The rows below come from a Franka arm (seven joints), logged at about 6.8 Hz.
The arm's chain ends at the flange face. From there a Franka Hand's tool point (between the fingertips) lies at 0.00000 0.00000 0.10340 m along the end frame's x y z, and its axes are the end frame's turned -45 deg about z.
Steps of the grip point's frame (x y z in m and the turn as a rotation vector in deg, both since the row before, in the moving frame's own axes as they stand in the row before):
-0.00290 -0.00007 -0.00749 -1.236 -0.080 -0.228
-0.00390 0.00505 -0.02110 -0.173 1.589 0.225
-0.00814 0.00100 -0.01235 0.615 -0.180 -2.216
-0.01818 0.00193 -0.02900 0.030 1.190 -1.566
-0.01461 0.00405 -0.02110 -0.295 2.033 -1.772
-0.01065 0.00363 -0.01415 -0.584 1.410 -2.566
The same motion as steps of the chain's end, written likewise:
-0.00358 0.00032 -0.00747 -0.931 0.817 -0.228
-0.00144 0.00813 -0.02106 1.001 1.246 0.225
-0.00402 0.00700 -0.01234 0.308 -0.562 -2.216
-0.01295 0.01580 -0.02898 0.863 0.820 -1.566
-0.01040 0.01546 -0.02103 1.229 1.646 -1.772
-0.00748 0.01121 -0.01411 0.584 1.410 -2.566

